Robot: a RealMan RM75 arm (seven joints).
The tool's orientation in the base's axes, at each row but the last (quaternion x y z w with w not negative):
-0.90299 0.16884 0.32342 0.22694
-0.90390 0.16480 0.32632 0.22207
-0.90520 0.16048 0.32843 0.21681
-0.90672 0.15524 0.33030 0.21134
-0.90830 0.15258 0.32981 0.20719
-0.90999 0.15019 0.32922 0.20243
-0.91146 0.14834 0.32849 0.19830
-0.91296 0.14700 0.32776 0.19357
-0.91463 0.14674 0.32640 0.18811
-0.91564 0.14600 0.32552 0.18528
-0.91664 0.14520 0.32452 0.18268
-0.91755 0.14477 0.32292 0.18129
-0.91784 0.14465 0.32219 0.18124
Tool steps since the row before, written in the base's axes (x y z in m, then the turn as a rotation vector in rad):
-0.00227 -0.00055 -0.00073 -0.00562 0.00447 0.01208
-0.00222 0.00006 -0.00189 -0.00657 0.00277 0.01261
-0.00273 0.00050 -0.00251 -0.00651 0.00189 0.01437
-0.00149 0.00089 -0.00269 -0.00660 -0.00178 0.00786
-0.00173 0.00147 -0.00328 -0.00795 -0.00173 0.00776
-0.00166 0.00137 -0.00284 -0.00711 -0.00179 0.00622
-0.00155 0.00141 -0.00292 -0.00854 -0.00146 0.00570
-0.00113 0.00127 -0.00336 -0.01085 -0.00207 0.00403
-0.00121 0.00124 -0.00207 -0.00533 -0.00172 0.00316
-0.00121 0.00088 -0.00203 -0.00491 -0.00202 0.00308
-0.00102 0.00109 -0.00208 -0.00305 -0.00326 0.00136
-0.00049 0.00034 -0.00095 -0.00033 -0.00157 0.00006
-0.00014 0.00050 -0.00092 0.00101 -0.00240 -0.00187
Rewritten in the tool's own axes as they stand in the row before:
-0.00110 0.00171 0.00137 -0.01281 -0.00485 -0.00314
-0.00038 0.00149 0.00248 -0.01360 -0.00314 -0.00388
-0.00041 0.00148 0.00341 -0.01459 -0.00292 -0.00556
0.00057 0.00061 0.00309 -0.00981 0.00211 -0.00279
0.00069 0.00035 0.00391 -0.01075 0.00265 -0.00197
0.00046 0.00024 0.00353 -0.00910 0.00278 -0.00137
0.00058 0.00015 0.00354 -0.00987 0.00320 -0.00008
0.00118 0.00019 0.00357 -0.01040 0.00508 0.00208
0.00027 -0.00011 0.00268 -0.00578 0.00282 -0.00013
0.00029 0.00018 0.00250 -0.00537 0.00295 -0.00043
0.00042 -0.00008 0.00252 -0.00268 0.00375 -0.00073
0.00020 0.00011 0.00110 -0.00005 0.00151 -0.00053
0.00041 -0.00017 0.00096 0.00232 0.00220 -0.00021

